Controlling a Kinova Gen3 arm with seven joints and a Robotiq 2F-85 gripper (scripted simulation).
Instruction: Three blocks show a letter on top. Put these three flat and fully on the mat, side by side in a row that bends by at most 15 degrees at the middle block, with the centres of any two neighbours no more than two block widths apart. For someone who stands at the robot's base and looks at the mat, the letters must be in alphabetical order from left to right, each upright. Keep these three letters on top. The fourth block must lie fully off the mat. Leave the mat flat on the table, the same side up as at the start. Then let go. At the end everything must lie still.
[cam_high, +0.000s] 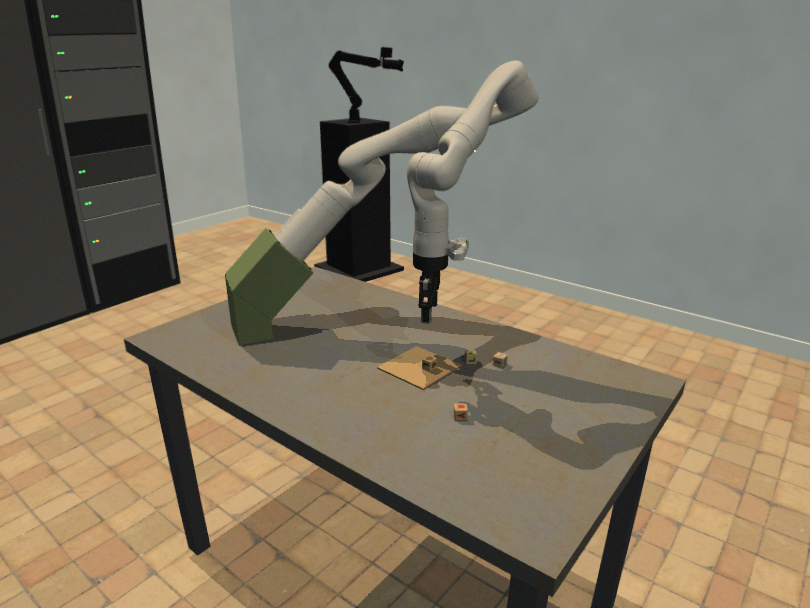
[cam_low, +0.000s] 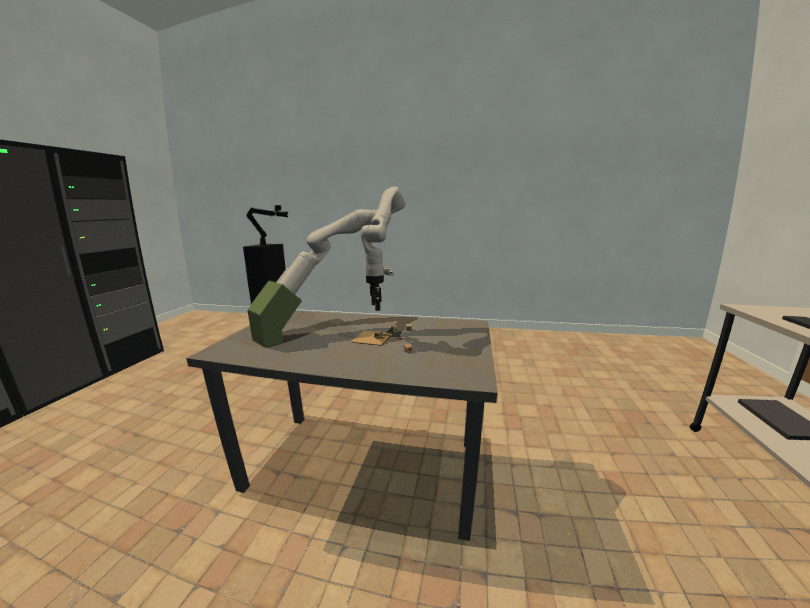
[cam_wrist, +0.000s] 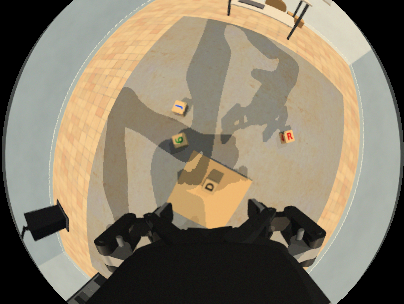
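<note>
My gripper is now 20 mm past the tan mat, 10 mm to the left of it and 140 mm above it.
</note>
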